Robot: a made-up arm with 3 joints. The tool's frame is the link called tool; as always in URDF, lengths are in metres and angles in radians.
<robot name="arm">
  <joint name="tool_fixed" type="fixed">
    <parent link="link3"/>
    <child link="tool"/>
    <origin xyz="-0.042 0.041 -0.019" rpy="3.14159 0 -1.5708"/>
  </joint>
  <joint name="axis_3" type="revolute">
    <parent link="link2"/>
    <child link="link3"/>
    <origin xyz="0.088 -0.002 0.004" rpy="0 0 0"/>
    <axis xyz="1 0 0"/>
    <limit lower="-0.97" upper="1.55" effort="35" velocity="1.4"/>
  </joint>
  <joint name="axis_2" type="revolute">
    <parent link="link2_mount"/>
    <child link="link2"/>
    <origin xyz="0.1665 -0.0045 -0.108" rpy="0 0 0"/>
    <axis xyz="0 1 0"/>
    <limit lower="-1.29" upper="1.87" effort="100" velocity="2.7"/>
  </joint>
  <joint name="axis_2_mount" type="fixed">
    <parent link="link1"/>
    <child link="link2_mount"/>
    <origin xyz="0.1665 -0.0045 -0.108" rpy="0 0 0"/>
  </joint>
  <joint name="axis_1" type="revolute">
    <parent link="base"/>
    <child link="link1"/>
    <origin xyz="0.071 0.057 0.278" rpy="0 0 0"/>
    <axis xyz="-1 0 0"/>
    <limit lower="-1.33" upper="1.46" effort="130" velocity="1.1"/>
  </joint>
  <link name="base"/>
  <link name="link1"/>
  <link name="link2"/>
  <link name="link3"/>
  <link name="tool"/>
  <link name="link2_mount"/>
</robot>
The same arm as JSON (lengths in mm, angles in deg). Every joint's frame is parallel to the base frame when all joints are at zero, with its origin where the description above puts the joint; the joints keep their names.
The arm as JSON. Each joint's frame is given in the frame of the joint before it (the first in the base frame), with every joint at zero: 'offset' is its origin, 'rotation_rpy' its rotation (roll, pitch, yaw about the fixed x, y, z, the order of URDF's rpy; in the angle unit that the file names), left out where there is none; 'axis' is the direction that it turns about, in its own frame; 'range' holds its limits. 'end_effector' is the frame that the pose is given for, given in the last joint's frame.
{
  "length_unit": "mm",
  "angle_unit": "deg",
  "chain": [
    {
      "id": "axis_1",
      "offset": [
        71.0,
        57.0,
        278.0
      ],
      "axis": "-x",
      "range": [
        -76.2,
        83.65
      ]
    },
    {
      "id": "axis_2",
      "offset": [
        333.0,
        -9.0,
        -216.0
      ],
      "axis": "+y",
      "range": [
        -73.91,
        107.14
      ]
    },
    {
      "id": "axis_3",
      "offset": [
        88.0,
        -2.0,
        4.0
      ],
      "axis": "+x",
      "range": [
        -55.58,
        88.81
      ]
    }
  ],
  "end_effector": {
    "offset": [
      -42.0,
      41.0,
      -19.0
    ],
    "rotation_rpy": [
      180.0,
      0.0,
      -90.0
    ]
  }
}

